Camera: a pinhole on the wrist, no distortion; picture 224 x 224 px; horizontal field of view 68.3 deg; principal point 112.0 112.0 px. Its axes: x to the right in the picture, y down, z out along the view. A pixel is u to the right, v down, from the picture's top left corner.
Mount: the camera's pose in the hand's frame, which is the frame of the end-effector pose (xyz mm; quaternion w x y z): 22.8 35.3 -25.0 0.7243 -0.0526 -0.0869 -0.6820
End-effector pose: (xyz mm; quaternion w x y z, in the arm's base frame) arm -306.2 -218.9 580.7 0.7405 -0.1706 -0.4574 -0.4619
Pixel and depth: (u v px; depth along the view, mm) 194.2 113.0 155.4
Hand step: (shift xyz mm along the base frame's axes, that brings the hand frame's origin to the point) -79.5 80.7 89.2
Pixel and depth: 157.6 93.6 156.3
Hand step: -51.9 103.6 74.4
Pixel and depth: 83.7 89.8 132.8
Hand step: 16.7 111.6 63.3
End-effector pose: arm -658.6 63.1 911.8 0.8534 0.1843 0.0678 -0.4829
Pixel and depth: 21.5 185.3 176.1
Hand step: 180.4 -40.0 138.4
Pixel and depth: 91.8 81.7 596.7
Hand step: 85.4 -6.8 588.5
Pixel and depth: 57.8 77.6 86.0
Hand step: 62.7 17.5 68.7
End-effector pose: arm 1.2 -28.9 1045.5 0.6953 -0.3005 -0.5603 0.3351
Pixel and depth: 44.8 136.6 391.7
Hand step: -350.7 216.4 -122.7
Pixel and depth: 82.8 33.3 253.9
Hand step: -238.0 -10.8 -121.7
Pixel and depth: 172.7 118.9 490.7
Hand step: -472.9 15.8 144.8
